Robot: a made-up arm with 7 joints. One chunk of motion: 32 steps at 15 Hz.
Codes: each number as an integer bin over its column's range. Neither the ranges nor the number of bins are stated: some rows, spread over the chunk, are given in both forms.
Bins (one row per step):
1: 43 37 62 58 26 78
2: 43 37 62 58 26 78
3: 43 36 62 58 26 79
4: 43 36 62 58 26 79
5: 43 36 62 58 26 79
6: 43 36 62 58 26 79
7: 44 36 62 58 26 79
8: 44 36 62 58 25 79
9: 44 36 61 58 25 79
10: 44 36 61 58 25 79
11: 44 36 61 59 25 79
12: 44 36 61 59 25 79
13: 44 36 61 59 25 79
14: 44 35 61 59 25 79
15: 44 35 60 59 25 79
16: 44 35 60 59 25 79
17: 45 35 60 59 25 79
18: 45 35 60 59 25 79
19: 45 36 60 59 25 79
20: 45 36 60 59 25 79
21: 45 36 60 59 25 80
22: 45 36 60 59 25 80
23: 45 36 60 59 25 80
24: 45 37 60 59 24 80
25: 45 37 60 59 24 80
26: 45 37 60 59 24 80
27: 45 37 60 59 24 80
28: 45 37 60 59 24 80
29: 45 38 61 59 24 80
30: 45 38 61 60 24 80
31: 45 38 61 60 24 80
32: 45 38 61 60 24 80
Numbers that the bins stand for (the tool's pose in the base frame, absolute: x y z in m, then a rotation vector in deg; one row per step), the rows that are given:
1: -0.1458 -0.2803 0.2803 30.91 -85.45 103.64
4: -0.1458 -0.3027 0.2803 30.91 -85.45 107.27
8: -0.1233 -0.3027 0.2803 30.91 -89.09 107.27
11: -0.1233 -0.3027 0.2579 34.55 -89.09 107.27
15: -0.1233 -0.3252 0.2355 34.55 -89.09 107.27
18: -0.1009 -0.3252 0.2355 34.55 -89.09 107.27
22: -0.1009 -0.3027 0.2355 34.55 -89.09 110.91
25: -0.1009 -0.2803 0.2355 34.55 -92.73 110.91
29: -0.1009 -0.2579 0.2579 34.55 -92.73 110.91
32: -0.1009 -0.2579 0.2579 38.18 -92.73 110.91
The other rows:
2: -0.1458 -0.2803 0.2803 30.91 -85.45 103.64
3: -0.1458 -0.3027 0.2803 30.91 -85.45 107.27
5: -0.1458 -0.3027 0.2803 30.91 -85.45 107.27
6: -0.1458 -0.3027 0.2803 30.91 -85.45 107.27
7: -0.1233 -0.3027 0.2803 30.91 -85.45 107.27
9: -0.1233 -0.3027 0.2579 30.91 -89.09 107.27
10: -0.1233 -0.3027 0.2579 30.91 -89.09 107.27
12: -0.1233 -0.3027 0.2579 34.55 -89.09 107.27
13: -0.1233 -0.3027 0.2579 34.55 -89.09 107.27
14: -0.1233 -0.3252 0.2579 34.55 -89.09 107.27
16: -0.1233 -0.3252 0.2355 34.55 -89.09 107.27
17: -0.1009 -0.3252 0.2355 34.55 -89.09 107.27
19: -0.1009 -0.3027 0.2355 34.55 -89.09 107.27
20: -0.1009 -0.3027 0.2355 34.55 -89.09 107.27
21: -0.1009 -0.3027 0.2355 34.55 -89.09 110.91
23: -0.1009 -0.3027 0.2355 34.55 -89.09 110.91
24: -0.1009 -0.2803 0.2355 34.55 -92.73 110.91
26: -0.1009 -0.2803 0.2355 34.55 -92.73 110.91
27: -0.1009 -0.2803 0.2355 34.55 -92.73 110.91
28: -0.1009 -0.2803 0.2355 34.55 -92.73 110.91
30: -0.1009 -0.2579 0.2579 38.18 -92.73 110.91
31: -0.1009 -0.2579 0.2579 38.18 -92.73 110.91

